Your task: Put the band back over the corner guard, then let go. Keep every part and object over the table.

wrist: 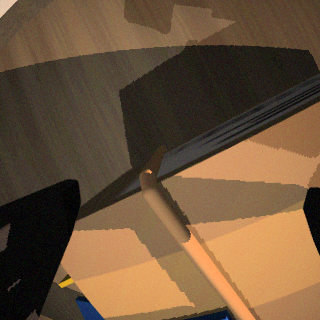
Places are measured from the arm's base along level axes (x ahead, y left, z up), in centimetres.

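Pixels of known places: gripper, fingertip midpoint: (198,196).
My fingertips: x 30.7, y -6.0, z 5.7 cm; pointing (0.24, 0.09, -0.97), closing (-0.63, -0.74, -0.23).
Behind a point stands the place of what it marks.
The band (170,215) @(x 30.4, y -4.1, z 4.6 cm), a rounded orange-tan strip, runs diagonally over the tan face of a flat dark-edged object (240,250) @(x 27.3, y -5.7, z 4.6 cm). Its upper end bends over the dark edge, and its lower part leaves the view at the bottom. My gripper (198,196) @(x 30.7, y -6.0, z 5.7 cm) is open and empty, with one black fingertip at the left and the other at the right edge. The band lies in the gap between the fingers, touching neither as far as I can see. I cannot tell which part is the corner guard; a small yellow piece (66,281) @(x 26.8, y 18.3, z -5.6 cm) shows beside the left finger.
Blue parts (90,308) @(x 20.0, y 23.6, z -9.2 cm) show at the bottom, partly cut off. The wood-grain table top (75,110) @(x 41.8, y 4.7, z -10.1 cm) lies beyond the dark edge, with a large dark shadow on it. A pale area shows at the top left corner.
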